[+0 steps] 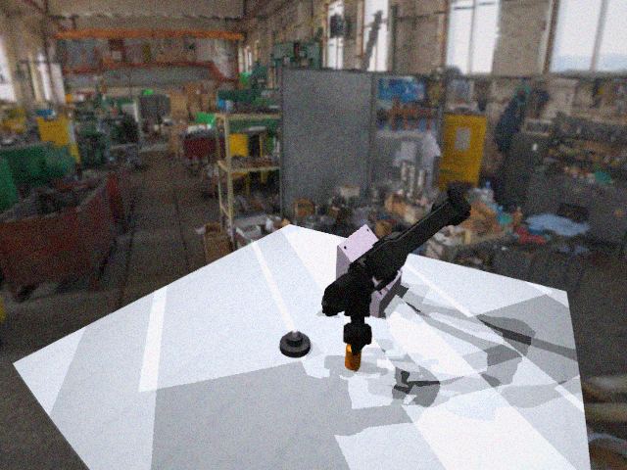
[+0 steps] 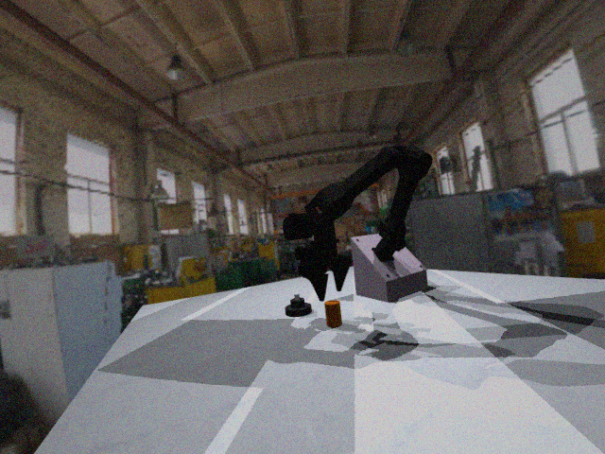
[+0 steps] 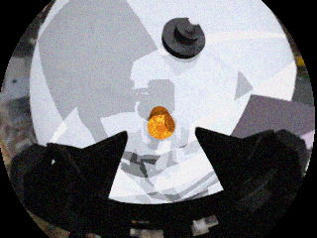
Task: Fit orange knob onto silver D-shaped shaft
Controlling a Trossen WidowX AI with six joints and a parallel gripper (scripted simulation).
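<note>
The orange knob is 3 cm below my gripper tip. Round my gripper tip: round black pedestal 4 cm ahead, 16 cm to the right, 5 cm below.
</note>
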